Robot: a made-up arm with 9 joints. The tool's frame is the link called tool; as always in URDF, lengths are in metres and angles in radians. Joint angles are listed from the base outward. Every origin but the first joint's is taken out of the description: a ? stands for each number. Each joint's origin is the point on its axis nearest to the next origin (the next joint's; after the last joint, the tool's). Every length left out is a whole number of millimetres.
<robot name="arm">
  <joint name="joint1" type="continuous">
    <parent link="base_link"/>
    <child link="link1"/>
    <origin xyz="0.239 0.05 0.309" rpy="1.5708 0 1.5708"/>
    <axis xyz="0 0 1"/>
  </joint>
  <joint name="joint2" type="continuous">
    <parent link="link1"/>
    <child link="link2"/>
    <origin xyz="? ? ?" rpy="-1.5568 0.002 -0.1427"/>
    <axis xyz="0 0 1"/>
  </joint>
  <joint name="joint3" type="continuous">
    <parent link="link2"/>
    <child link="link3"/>
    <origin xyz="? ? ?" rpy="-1.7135 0 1.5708"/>
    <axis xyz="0 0 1"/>
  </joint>
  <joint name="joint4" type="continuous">
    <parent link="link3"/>
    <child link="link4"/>
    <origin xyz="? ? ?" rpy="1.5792 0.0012 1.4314"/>
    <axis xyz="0 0 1"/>
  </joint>
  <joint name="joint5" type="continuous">
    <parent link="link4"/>
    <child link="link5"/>
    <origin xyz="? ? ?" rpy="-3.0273 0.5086 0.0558"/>
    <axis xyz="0 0 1"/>
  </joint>
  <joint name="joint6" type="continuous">
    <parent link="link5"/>
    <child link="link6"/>
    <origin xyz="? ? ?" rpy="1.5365 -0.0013 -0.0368"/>
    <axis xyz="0 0 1"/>
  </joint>
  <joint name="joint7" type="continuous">
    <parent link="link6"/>
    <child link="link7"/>
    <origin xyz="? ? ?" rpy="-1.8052 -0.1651 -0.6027"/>
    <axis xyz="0 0 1"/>
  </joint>
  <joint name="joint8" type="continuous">
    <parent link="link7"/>
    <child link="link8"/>
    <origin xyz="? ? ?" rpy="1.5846 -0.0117 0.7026"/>
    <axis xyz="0 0 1"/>
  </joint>
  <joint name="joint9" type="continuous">
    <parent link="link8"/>
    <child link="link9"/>
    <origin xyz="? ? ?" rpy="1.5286 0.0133 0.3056"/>
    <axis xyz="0 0 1"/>
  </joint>
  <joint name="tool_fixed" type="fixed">
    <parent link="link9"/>
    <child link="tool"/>
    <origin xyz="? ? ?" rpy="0 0 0.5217"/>
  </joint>
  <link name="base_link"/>
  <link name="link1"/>
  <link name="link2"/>
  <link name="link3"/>
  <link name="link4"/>
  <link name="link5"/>
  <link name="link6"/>
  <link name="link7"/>
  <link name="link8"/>
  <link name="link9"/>
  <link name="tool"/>
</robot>
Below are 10 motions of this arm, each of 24 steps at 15 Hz.
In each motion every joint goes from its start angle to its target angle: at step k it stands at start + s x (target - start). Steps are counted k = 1, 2, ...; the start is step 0. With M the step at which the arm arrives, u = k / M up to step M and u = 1 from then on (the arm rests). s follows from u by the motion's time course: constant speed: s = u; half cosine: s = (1 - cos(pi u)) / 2; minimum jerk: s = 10 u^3 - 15 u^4 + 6 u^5.
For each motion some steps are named. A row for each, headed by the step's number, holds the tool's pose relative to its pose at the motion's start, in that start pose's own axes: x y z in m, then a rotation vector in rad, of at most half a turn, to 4 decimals.
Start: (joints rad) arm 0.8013 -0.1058 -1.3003 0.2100 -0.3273 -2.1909 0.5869 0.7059 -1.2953
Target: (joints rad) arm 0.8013 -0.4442 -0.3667 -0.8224 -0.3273 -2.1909 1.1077 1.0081 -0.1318
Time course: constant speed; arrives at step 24
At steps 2, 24:
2: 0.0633 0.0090 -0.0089 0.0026 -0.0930 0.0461
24: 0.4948 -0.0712 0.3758 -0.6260 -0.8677 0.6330

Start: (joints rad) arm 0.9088 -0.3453 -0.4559 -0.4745 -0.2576 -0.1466 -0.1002 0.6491 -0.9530
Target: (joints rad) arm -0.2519 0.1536 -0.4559 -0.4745 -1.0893 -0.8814 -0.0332 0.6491 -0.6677
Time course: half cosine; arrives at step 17
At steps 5, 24:
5: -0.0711 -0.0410 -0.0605 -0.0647 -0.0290 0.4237
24: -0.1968 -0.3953 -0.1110 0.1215 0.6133 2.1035

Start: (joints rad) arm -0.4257 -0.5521 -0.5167 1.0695 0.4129 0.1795 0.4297 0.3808 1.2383
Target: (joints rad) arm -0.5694 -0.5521 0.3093 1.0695 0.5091 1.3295 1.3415 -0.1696 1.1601
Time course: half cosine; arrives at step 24
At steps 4, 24:
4: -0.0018 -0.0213 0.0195 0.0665 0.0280 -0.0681
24: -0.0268 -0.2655 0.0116 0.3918 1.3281 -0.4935

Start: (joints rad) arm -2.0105 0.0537 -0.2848 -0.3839 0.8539 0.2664 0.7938 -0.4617 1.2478
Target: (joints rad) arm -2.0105 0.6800 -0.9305 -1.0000 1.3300 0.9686 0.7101 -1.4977 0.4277
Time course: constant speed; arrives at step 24
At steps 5, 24:
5: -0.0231 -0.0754 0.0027 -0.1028 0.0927 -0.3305
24: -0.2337 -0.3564 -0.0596 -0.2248 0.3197 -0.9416

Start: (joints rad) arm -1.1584 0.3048 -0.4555 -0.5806 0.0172 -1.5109 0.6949 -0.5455 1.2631
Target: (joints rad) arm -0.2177 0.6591 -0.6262 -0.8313 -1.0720 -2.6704 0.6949 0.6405 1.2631
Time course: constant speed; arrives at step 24
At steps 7, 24:
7: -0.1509 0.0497 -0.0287 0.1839 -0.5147 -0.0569
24: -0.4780 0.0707 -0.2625 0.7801 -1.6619 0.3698

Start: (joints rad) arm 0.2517 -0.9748 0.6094 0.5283 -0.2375 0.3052 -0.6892 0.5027 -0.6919
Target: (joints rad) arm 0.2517 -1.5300 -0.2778 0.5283 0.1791 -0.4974 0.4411 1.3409 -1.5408
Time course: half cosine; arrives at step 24
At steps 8, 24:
8: -0.1358 -0.0040 -0.0735 0.2878 -0.1182 -0.5186
24: -0.2865 0.0974 -0.4041 1.7553 -0.1627 -0.6545

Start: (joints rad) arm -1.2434 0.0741 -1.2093 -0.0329 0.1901 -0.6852 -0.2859 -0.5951 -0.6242
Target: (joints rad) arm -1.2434 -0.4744 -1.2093 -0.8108 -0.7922 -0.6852 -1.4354 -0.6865 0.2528
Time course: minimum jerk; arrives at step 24
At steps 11, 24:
11: 0.1501 -0.0091 -0.1910 0.0759 -0.0058 0.5331
24: 0.2049 -0.1801 -0.3342 0.0619 -0.2045 1.3096

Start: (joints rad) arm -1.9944 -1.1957 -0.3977 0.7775 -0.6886 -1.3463 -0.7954 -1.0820 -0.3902
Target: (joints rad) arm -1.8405 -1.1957 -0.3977 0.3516 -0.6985 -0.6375 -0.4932 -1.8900 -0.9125
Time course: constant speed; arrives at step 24
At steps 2, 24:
2: -0.0097 -0.0117 -0.0077 -0.0209 -0.0189 -0.0282
24: -0.0914 -0.1395 -0.0948 -0.2595 -0.3310 -0.2281

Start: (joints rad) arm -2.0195 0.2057 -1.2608 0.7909 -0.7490 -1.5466 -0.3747 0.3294 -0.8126
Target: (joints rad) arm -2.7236 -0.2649 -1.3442 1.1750 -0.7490 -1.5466 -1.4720 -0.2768 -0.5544
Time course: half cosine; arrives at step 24
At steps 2, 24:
2: 0.0015 0.0053 0.0054 0.0025 -0.0219 0.0214
24: -0.0608 0.1785 0.3260 -0.0500 -1.4187 1.0876

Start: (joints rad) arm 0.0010 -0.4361 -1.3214 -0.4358 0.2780 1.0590 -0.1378 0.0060 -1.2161
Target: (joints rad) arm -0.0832 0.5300 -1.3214 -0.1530 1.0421 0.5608 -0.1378 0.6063 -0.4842
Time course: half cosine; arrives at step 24
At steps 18, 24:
18: -0.0448 -0.0951 -0.4576 -0.0150 -0.3701 0.5635
24: -0.0069 -0.1179 -0.5261 -0.0131 -0.4436 0.6922

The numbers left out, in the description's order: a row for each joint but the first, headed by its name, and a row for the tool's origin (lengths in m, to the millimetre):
joint2: -0.124 -0.042 0
joint3: -0.031 -0.026 0
joint4: 0.226 -0.061 0
joint5: 0.221 0.317 0
joint6: 0.024 -0.119 0
joint7: -0.071 -0.059 0
joint8: 0.018 -0.032 0
joint9: 0.005 -0.075 0
tool: 0.116 -0.006 0

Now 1 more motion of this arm.
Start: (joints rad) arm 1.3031 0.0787 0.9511 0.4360 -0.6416 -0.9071 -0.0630 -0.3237 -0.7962
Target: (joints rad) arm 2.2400 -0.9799 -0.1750 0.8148 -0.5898 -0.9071 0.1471 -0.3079 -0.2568
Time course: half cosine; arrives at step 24
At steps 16, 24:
16: -0.1198 -0.1053 0.3780 0.8687 -0.9826 0.4394
24: -0.2060 -0.1468 0.3488 0.8876 -1.5254 0.5664

